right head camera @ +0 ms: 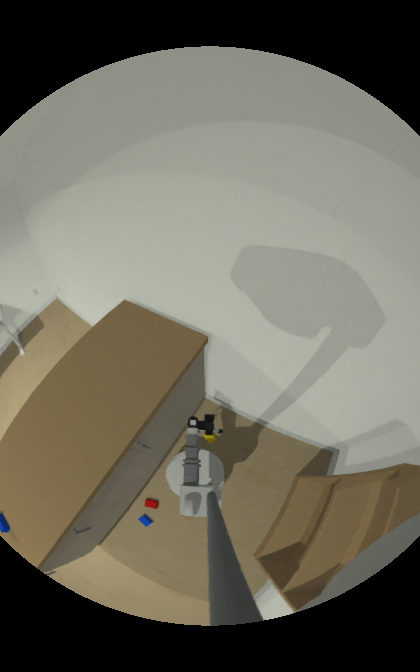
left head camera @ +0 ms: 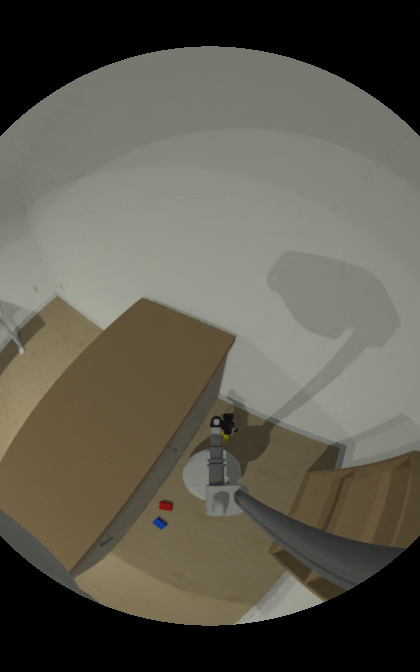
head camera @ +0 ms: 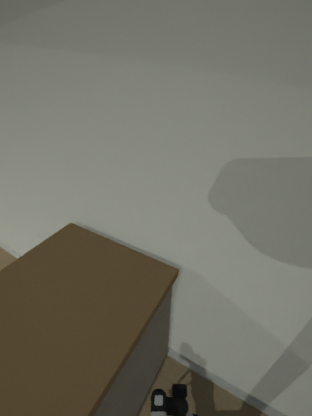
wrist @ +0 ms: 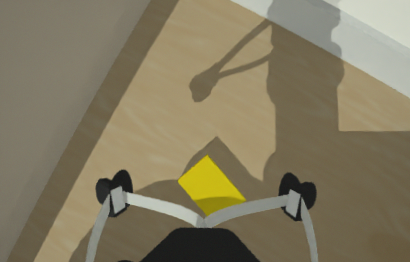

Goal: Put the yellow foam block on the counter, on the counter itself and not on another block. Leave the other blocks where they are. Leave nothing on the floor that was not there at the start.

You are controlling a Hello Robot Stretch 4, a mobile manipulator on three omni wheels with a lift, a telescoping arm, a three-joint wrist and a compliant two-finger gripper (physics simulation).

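Places are measured from the robot's base along level axes (x ahead, y left, z up), in metres.
Pixels of known places: gripper, between the fingertips: (wrist: 205, 186).
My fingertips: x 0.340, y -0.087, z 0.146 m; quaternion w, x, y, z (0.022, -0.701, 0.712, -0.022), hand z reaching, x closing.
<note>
Behind a point stands the place of what it marks.
The yellow foam block (left head camera: 225, 437) (right head camera: 209, 438) (wrist: 210, 180) @(x 0.327, y -0.093, z 0.017 m) lies on the floor near the counter's far end, turned at an angle in the wrist view. My gripper (wrist: 205, 186) @(x 0.340, y -0.087, z 0.146 m) is open, its two fingertips wide apart. In the wrist view the block shows between and below the fingertips, with its near corner hidden behind the gripper. The counter (head camera: 80, 310) @(x 0.462, y 0.255, z 0.882 m) (left head camera: 140, 380) (right head camera: 125, 380) has a brown top and stands left of the arm. A red block (left head camera: 166, 506) (right head camera: 151, 503) and a blue block (left head camera: 160, 523) (right head camera: 145, 520) lie on the floor beside it.
Another blue block (right head camera: 4, 523) sits on the counter top at the left edge of the right head view. The counter's grey front (wrist: 50, 75) @(x 0.445, y 0.056, z 0.176 m) is left of the gripper. A wall with a pale baseboard (wrist: 370, 55) @(x 0.522, y -0.346, z 0.022 m) stands ahead. A wooden shelf unit (left head camera: 320, 495) (right head camera: 280, 525) stands at the right.
</note>
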